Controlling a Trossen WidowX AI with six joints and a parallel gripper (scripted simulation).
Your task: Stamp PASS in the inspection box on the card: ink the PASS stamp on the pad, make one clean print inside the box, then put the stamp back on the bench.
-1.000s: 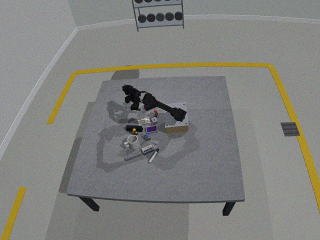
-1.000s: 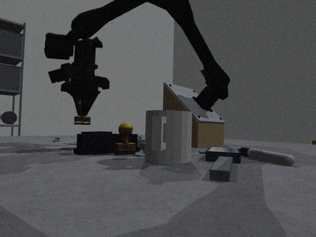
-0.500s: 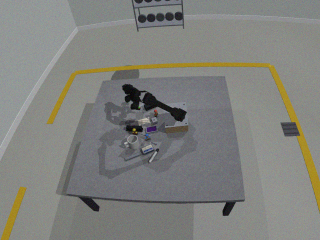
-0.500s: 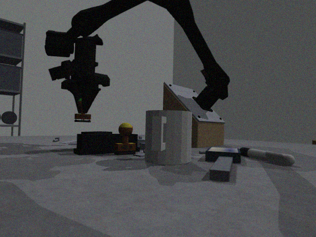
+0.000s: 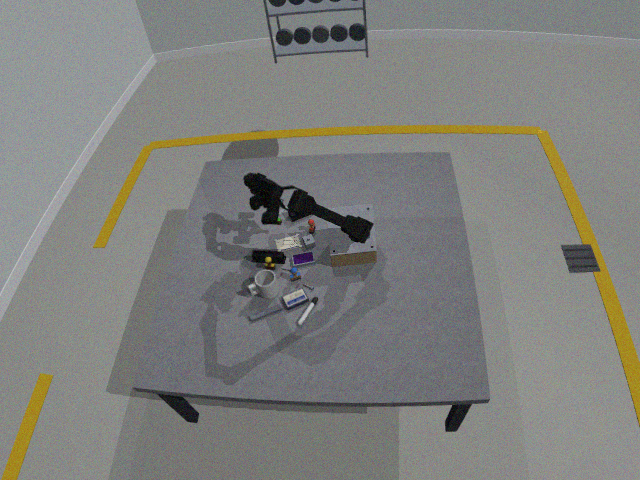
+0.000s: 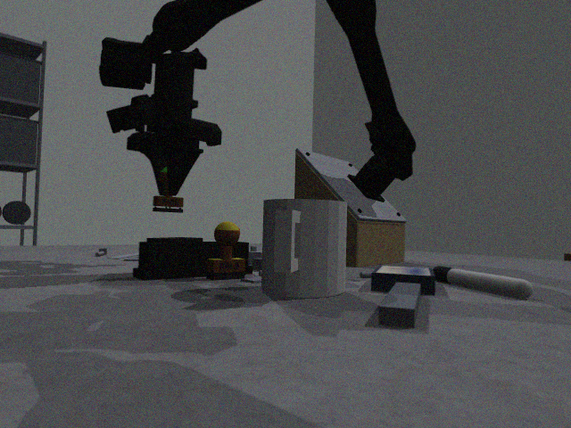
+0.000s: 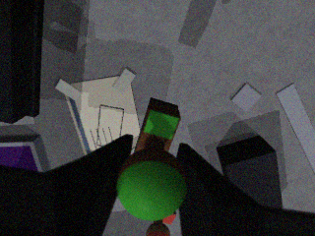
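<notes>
My gripper tip is 11 cm past the purple ink pad, 15 cm to the right of it and 10 cm above it. The rest, counted from my gripper tip: green-knobbed stamp right at my gripper tip; cream card 4 cm behind, 5 cm to the left, 11 cm below; black block 3 cm ahead, 13 cm to the left, 9 cm below.
</notes>
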